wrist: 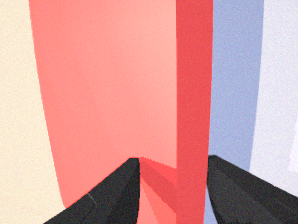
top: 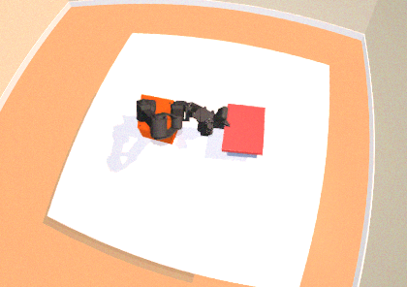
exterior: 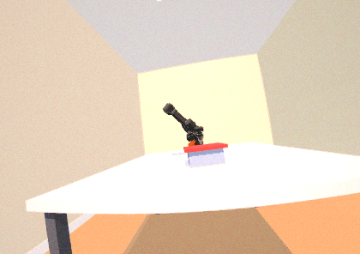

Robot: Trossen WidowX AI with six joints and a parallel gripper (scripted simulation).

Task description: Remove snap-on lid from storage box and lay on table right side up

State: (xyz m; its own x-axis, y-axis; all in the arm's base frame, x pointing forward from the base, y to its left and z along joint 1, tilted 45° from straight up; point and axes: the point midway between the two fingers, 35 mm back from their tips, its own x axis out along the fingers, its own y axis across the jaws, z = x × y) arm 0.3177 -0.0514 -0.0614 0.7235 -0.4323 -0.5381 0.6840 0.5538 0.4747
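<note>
My gripper tip is 70 mm short of the red lid, 10 mm to the right of it and 10 mm below it. The rest, counted from my gripper tip: storage box (70 mm ahead, 40 mm below, 10 mm to the left).
</note>
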